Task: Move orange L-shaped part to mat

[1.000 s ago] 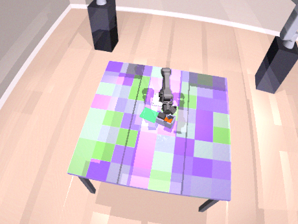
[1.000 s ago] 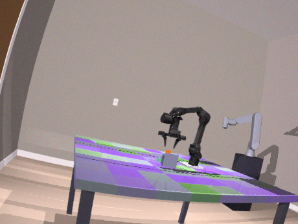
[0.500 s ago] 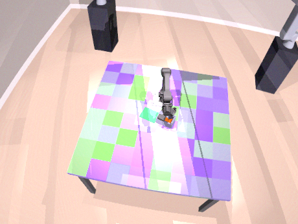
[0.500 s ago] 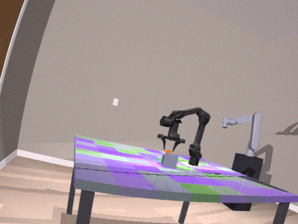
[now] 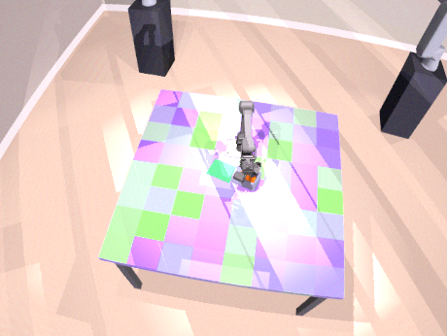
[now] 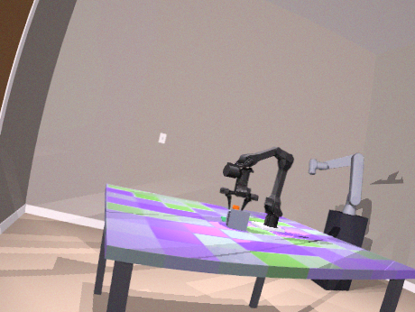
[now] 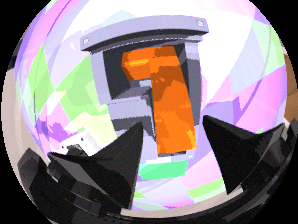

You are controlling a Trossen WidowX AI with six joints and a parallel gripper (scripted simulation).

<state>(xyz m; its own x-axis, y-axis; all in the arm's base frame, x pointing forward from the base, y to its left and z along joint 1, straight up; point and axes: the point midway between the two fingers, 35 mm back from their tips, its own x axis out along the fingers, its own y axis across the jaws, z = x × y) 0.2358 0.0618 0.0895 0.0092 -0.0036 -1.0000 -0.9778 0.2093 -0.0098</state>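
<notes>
The orange L-shaped part is 1 cm behind my gripper tip, 4 cm to the left of it and 3 cm below it. From my gripper tip the other things lie so: green mat: 5 cm behind, 14 cm to the right, 9 cm below.
</notes>
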